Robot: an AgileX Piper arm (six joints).
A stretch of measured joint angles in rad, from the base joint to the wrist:
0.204, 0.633, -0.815, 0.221, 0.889, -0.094
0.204, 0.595, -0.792, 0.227, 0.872, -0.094
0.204, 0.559, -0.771, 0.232, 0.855, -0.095
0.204, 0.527, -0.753, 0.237, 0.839, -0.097
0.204, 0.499, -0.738, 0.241, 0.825, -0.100
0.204, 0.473, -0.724, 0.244, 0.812, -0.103
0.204, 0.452, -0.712, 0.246, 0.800, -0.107
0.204, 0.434, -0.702, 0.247, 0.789, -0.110
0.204, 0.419, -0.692, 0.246, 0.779, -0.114
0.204, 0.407, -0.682, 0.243, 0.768, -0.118
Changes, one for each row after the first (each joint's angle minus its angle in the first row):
0.000, -0.038, 0.023, 0.006, -0.017, 0.000
0.000, -0.074, 0.044, 0.011, -0.034, -0.001
0.000, -0.106, 0.062, 0.016, -0.050, -0.003
0.000, -0.134, 0.077, 0.020, -0.064, -0.006
0.000, -0.160, 0.091, 0.023, -0.077, -0.009
0.000, -0.181, 0.103, 0.025, -0.089, -0.013
0.000, -0.199, 0.113, 0.026, -0.100, -0.016
0.000, -0.214, 0.123, 0.025, -0.110, -0.020
0.000, -0.226, 0.133, 0.022, -0.121, -0.024

